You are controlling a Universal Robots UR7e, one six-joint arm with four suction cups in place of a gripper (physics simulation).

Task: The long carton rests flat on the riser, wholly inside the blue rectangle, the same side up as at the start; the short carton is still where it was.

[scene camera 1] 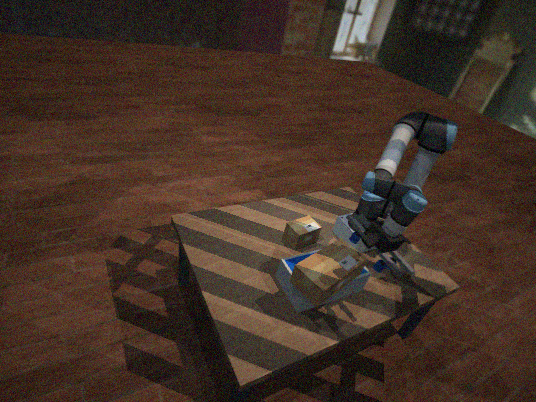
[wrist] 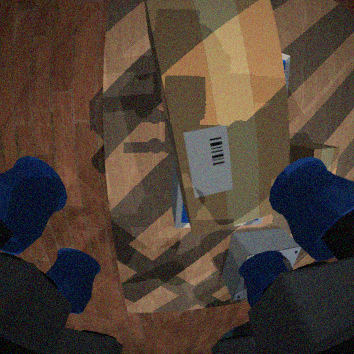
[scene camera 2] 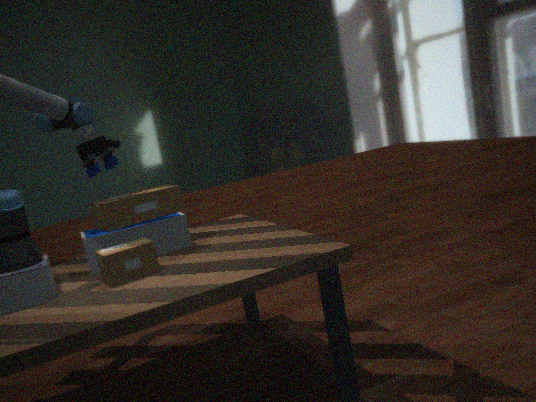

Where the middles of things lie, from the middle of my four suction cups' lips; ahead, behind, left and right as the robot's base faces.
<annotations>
The long carton [scene camera 1: 319, 276] is 8 cm ahead of my suction cup, 9 cm to the right of it and 17 cm below it. Also, from my suction cup: short carton [scene camera 2: 123, 263] (5 cm behind, 42 cm to the right, 29 cm below).
</annotations>
